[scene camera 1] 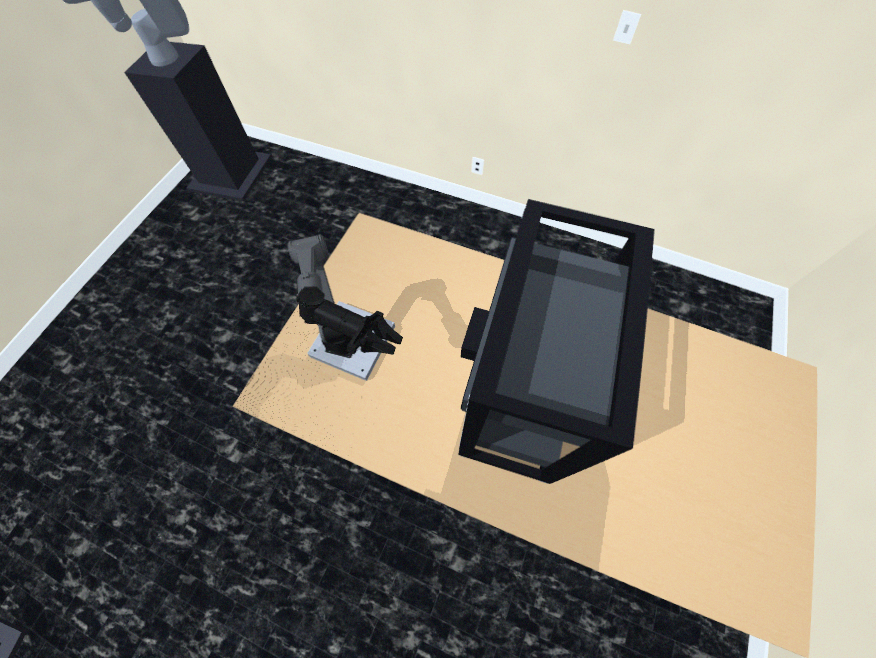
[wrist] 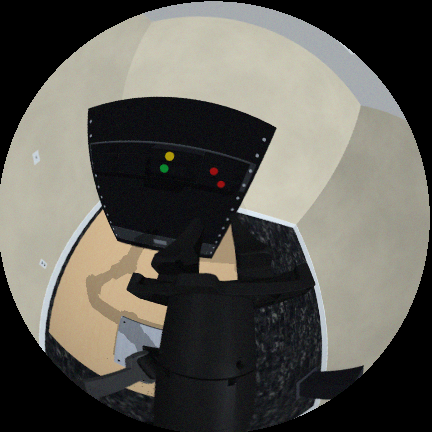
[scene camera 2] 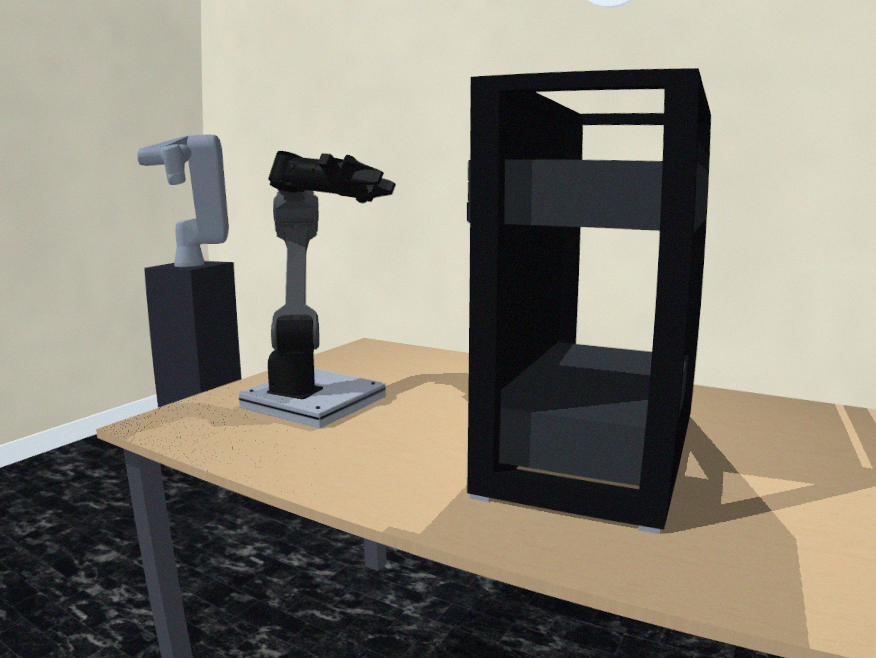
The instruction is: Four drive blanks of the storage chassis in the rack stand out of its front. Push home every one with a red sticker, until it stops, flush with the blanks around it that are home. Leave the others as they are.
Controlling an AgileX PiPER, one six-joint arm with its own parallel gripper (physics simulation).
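The rack (scene camera 1: 552, 416) (scene camera 2: 485, 283) (wrist: 185, 120) holds the storage chassis (scene camera 1: 573, 339) (scene camera 2: 594, 194) high up. In the wrist view, a yellow-sticker blank (wrist: 169, 156) sits above a green-sticker blank (wrist: 164, 168); these stand out of the front as a dark block, which also shows in scene camera 1. To their right, the upper red-sticker blank (wrist: 214, 171) and lower red-sticker blank (wrist: 221, 184) look level with the chassis front, though the dark faces make exact depth hard to tell. My gripper (scene camera 1: 397, 344) (scene camera 2: 388, 181) (wrist: 215, 221) is open and empty, back from the rack front, touching nothing.
The rack stands on a wooden table (scene camera 1: 417, 424) (scene camera 2: 396, 481). A second dark unit (scene camera 2: 573, 439) sits low in the rack. My arm's base plate (scene camera 1: 364, 368) (scene camera 2: 318, 414) is at the table's left. A grey arm on a dark pedestal (scene camera 1: 191, 120) (scene camera 2: 191, 325) stands beyond the table.
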